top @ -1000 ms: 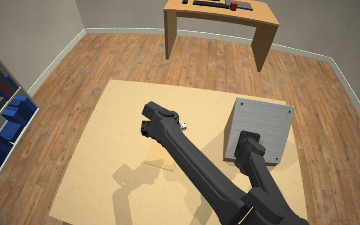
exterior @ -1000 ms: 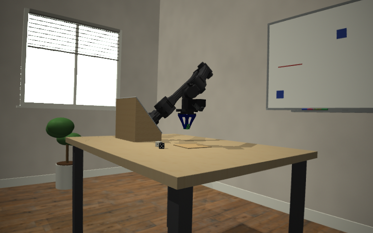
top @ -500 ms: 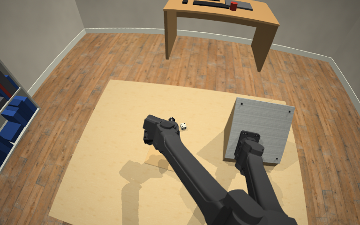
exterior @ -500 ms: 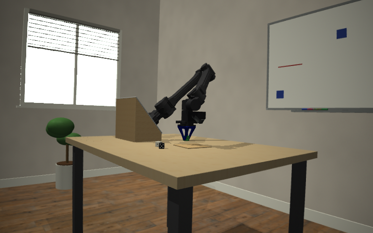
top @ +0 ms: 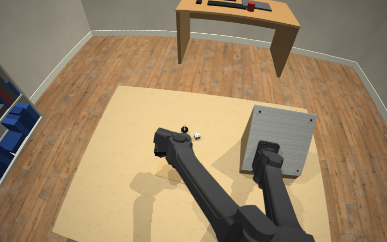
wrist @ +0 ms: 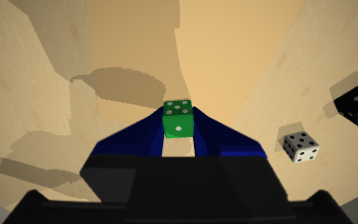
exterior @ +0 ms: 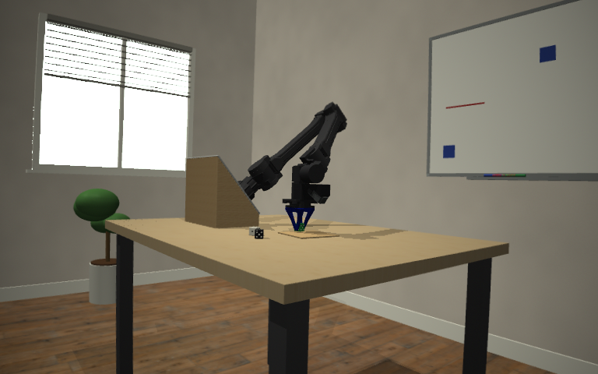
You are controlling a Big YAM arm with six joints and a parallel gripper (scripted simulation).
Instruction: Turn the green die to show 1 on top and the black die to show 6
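The green die is right at my hand. Round my hand: black die (170 mm to the right, 40 mm ahead, 10 mm below); then tan mat (40 mm ahead, 20 mm below, 10 mm to the left); then white die (150 mm to the right, 20 mm behind, 10 mm below).
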